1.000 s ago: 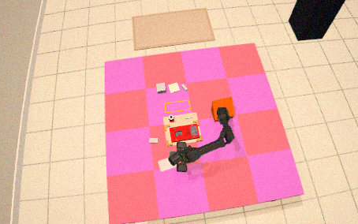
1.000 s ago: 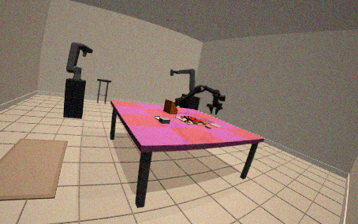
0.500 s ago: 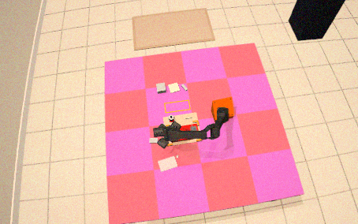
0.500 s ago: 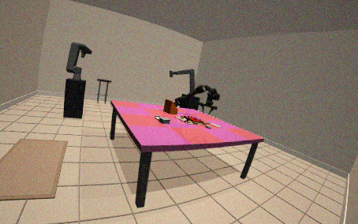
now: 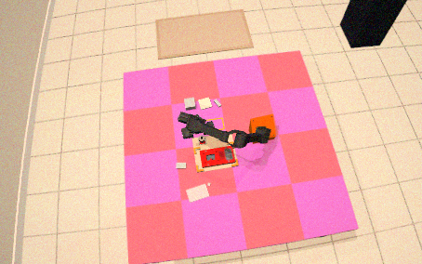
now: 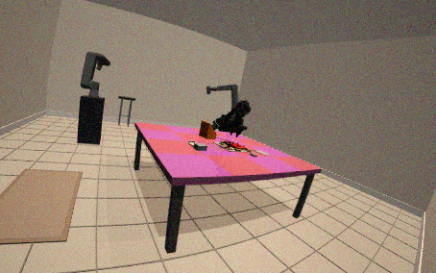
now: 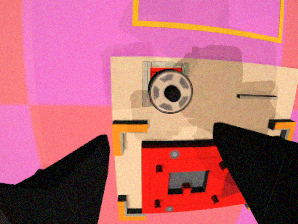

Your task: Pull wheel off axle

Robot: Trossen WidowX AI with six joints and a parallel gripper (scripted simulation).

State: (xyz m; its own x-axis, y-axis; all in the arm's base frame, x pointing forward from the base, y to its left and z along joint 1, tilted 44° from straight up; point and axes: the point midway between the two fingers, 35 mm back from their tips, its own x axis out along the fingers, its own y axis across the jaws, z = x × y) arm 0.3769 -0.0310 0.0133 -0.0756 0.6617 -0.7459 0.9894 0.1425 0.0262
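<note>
My gripper tip is 70 mm above the grey wheel, 20 mm past it and 10 mm to the left of it.
</note>
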